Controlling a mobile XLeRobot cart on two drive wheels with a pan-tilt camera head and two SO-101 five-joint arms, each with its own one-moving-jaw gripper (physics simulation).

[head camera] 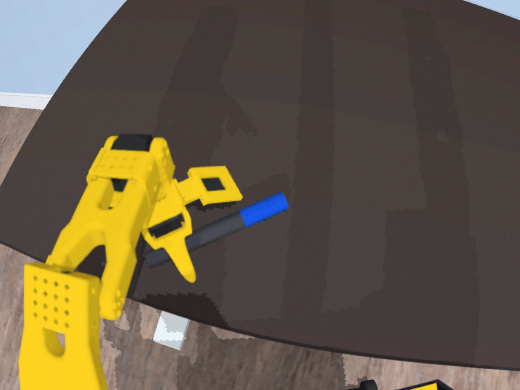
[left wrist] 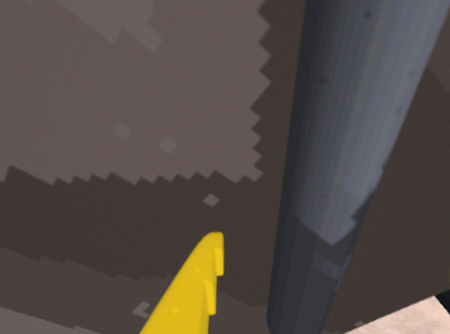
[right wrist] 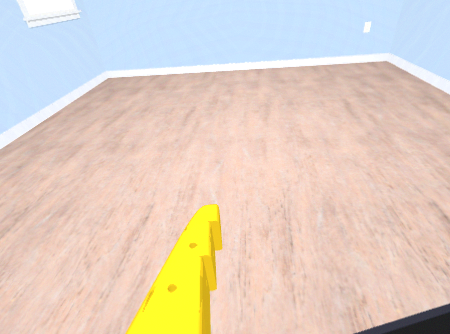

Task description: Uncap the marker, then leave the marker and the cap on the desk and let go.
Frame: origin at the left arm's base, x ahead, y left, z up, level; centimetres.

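Where they show: left end effector, tool point: (head camera: 169, 230) (left wrist: 222, 247); right end effector, tool point: (right wrist: 220, 220).
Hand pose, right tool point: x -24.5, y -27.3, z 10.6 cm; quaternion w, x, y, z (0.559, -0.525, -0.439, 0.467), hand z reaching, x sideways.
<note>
Each offset is from my right tool point to the top centre of the thing. Level surfaces: height alone.
The marker, a dark grey barrel {dx +51.9, dy +17.1, dz -14.2 cm} (head camera: 218, 231) (left wrist: 345, 125) with a blue cap {dx +54.1, dy +11.6, dz -14.1 cm} (head camera: 265, 209) on its upper right end, lies aslant on the dark desk {dz -16.1 cm} (head camera: 370, 165). The cap does not show in the left wrist view. My left gripper (head camera: 190, 270) (left wrist: 216, 245) is open and empty, above the lower left part of the barrel. In the left wrist view one notched jaw shows, left of the barrel and apart from it; the moving jaw is out of that picture. My right gripper (right wrist: 212, 217) is open and empty over the floor, with one notched jaw showing.
The curved desk edge (head camera: 300, 344) runs below the marker in the head camera. A small white block (head camera: 171, 330) shows beyond that edge over the wooden floor {dz -88.1 cm} (head camera: 240, 362) (right wrist: 300, 165). Part of a black and yellow thing (head camera: 425, 387) shows at the bottom right. Blue walls (right wrist: 225, 30) stand behind.
</note>
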